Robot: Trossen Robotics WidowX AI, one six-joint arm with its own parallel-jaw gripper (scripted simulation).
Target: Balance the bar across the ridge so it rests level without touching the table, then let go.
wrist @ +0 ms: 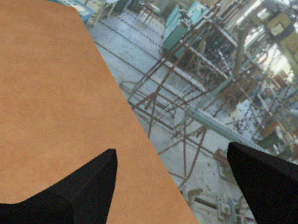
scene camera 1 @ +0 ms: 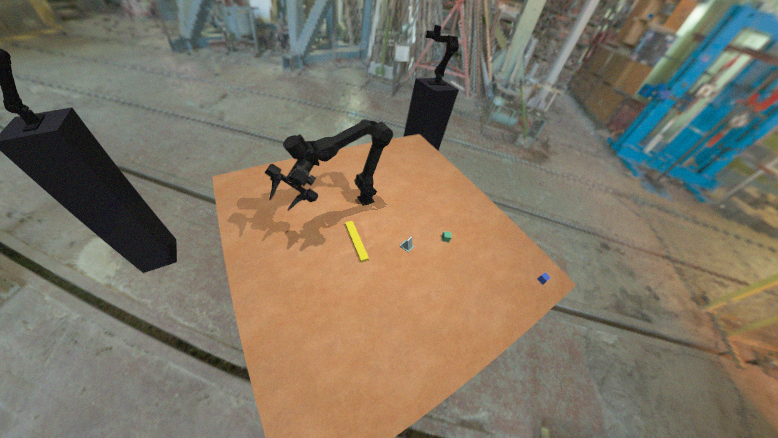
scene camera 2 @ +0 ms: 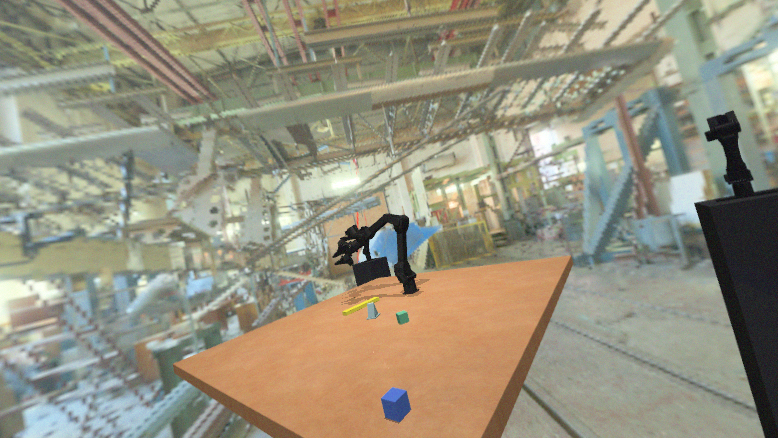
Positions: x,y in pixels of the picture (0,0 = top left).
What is my gripper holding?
Nothing.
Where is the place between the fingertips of my gripper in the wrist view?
At 173,153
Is my gripper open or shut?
Open.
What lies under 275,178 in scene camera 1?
My gripper.
